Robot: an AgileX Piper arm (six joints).
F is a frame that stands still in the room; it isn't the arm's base.
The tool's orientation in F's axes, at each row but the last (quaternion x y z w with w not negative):
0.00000 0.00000 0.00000 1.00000
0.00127 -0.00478 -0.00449 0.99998
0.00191 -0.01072 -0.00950 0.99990
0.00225 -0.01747 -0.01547 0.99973
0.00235 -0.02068 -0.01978 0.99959
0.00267 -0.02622 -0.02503 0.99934
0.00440 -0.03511 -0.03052 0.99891
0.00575 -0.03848 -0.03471 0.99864
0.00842 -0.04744 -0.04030 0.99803
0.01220 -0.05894 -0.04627 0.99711
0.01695 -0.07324 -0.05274 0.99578
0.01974 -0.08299 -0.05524 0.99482
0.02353 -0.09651 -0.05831 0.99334
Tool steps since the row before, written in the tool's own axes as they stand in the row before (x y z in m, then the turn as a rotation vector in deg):
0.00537 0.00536 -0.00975 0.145 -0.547 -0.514
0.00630 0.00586 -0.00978 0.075 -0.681 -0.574
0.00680 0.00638 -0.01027 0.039 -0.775 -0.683
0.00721 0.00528 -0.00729 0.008 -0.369 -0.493
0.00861 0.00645 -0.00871 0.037 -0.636 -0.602
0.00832 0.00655 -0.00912 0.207 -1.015 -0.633
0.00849 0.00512 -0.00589 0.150 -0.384 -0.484
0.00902 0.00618 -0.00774 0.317 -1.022 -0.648
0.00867 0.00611 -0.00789 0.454 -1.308 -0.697
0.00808 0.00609 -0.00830 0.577 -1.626 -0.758
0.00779 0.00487 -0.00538 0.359 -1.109 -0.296
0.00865 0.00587 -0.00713 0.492 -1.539 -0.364
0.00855 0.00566 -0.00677 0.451 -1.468 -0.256
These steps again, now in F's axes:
0.00537 0.00536 -0.00975 0.145 -0.547 -0.514
0.00645 0.00583 -0.00970 0.074 -0.680 -0.575
0.00714 0.00629 -0.01010 0.039 -0.773 -0.685
0.00762 0.00508 -0.00701 0.014 -0.367 -0.494
0.00921 0.00614 -0.00831 0.037 -0.635 -0.603
0.00910 0.00616 -0.00863 0.189 -1.022 -0.628
0.00918 0.00463 -0.00523 0.160 -0.389 -0.477
0.01000 0.00560 -0.00694 0.295 -1.036 -0.636
0.00984 0.00549 -0.00691 0.413 -1.331 -0.678
0.00953 0.00546 -0.00712 0.513 -1.658 -0.734
0.00896 0.00414 -0.00399 0.283 -1.133 -0.287
0.01030 0.00507 -0.00533 0.379 -1.573 -0.353
0.01028 0.00483 -0.00469 0.326 -1.502 -0.251

